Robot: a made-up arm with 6 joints. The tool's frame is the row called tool.
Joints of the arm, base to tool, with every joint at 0 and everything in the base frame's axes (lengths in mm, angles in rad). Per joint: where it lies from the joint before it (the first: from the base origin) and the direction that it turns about. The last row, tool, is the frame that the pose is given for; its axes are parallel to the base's.
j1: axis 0 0 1 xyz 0 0 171.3
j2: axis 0 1 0 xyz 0 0 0
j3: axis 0 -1 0 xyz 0 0 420.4
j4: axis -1 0 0 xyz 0 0 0
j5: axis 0 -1 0 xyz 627.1 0 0
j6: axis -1 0 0 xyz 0 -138.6 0
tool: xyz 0 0 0
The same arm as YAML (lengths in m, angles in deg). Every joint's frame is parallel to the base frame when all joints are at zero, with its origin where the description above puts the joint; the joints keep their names.
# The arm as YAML. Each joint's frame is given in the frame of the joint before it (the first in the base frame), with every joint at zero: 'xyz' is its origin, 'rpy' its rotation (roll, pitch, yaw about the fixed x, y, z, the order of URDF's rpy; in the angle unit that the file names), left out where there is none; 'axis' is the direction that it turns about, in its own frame. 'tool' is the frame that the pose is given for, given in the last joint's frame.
units:
  length: m
  angle: deg
joints:
  - name: j1
    type: revolute
    origin:
      xyz: [0.0, 0.0, 0.1713]
    axis: [0.0, 0.0, 1.0]
  - name: j2
    type: revolute
    origin:
      xyz: [0.0, 0.0, 0.0]
    axis: [0.0, 1.0, 0.0]
  - name: j3
    type: revolute
    origin:
      xyz: [0.0, 0.0, 0.4204]
    axis: [0.0, -1.0, 0.0]
  - name: j4
    type: revolute
    origin:
      xyz: [0.0, 0.0, 0.0]
    axis: [-1.0, 0.0, 0.0]
  - name: j5
    type: revolute
    origin:
      xyz: [0.6271, 0.0, 0.0]
    axis: [0.0, -1.0, 0.0]
  - name: j6
    type: revolute
    origin:
      xyz: [0.0, -0.1386, 0.0]
    axis: [-1.0, 0.0, 0.0]
tool:
  origin:
    xyz: [0.0, 0.0, 0.0]

